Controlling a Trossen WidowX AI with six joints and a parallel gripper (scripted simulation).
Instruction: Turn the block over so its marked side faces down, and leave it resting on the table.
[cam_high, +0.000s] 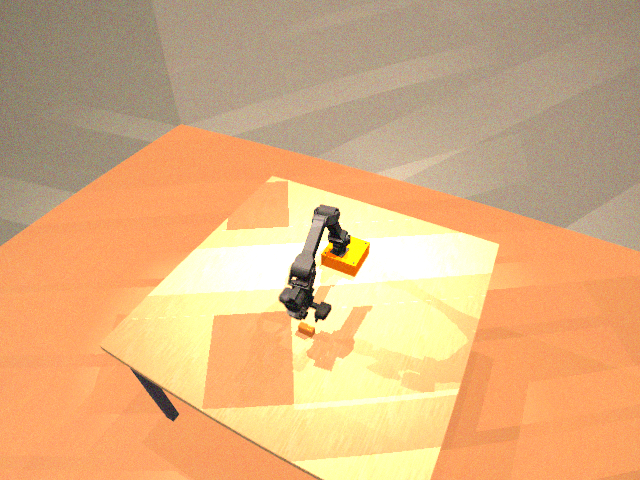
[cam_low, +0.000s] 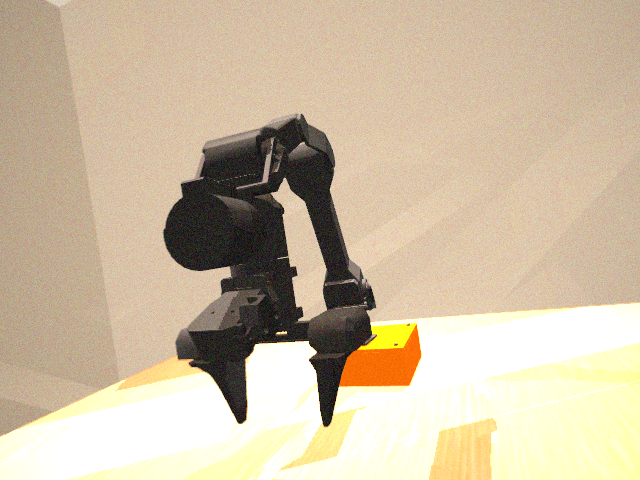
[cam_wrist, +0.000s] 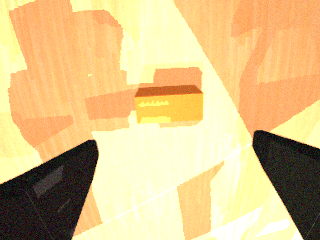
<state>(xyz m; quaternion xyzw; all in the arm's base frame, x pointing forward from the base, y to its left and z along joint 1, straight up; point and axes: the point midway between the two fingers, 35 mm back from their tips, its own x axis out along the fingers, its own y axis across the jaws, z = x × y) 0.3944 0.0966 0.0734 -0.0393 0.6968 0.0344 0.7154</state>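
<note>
Now: the orange block 8 cm below my gripper tip and 1 cm behind it.
</note>
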